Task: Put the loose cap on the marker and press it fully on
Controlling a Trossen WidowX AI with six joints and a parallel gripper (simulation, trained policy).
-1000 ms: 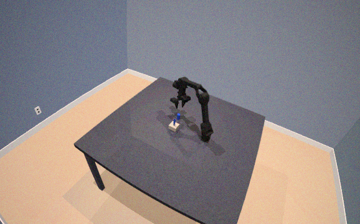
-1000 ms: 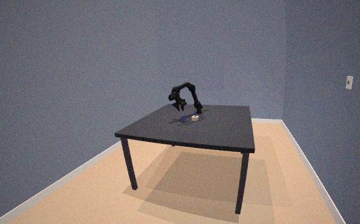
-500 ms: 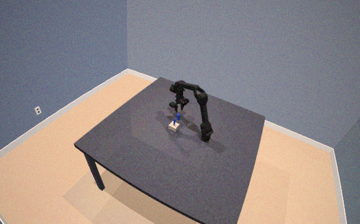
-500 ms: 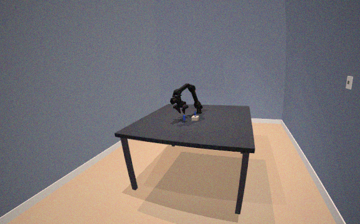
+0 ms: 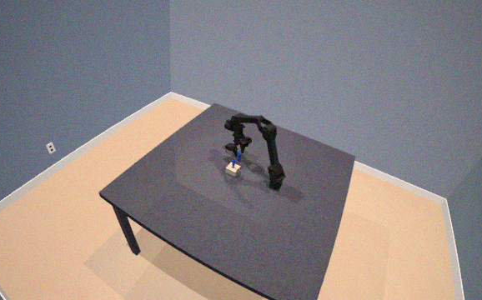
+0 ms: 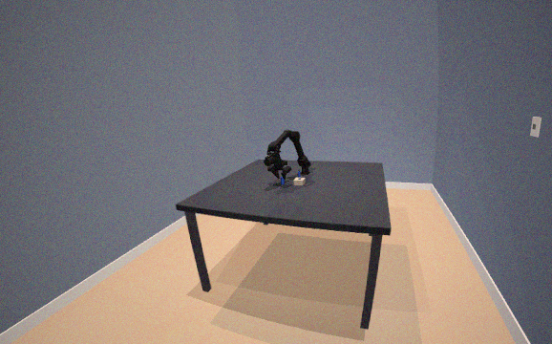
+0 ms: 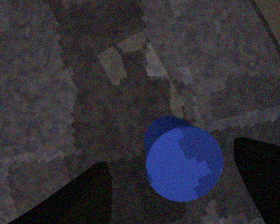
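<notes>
Now: gripper tip 1 cm above the blue cap. From my gripper tip the other things lie so: holder block (13 cm to the left, 2 cm below, 2 cm behind); blue marker (13 cm to the left, 4 cm above, 2 cm behind).
</notes>
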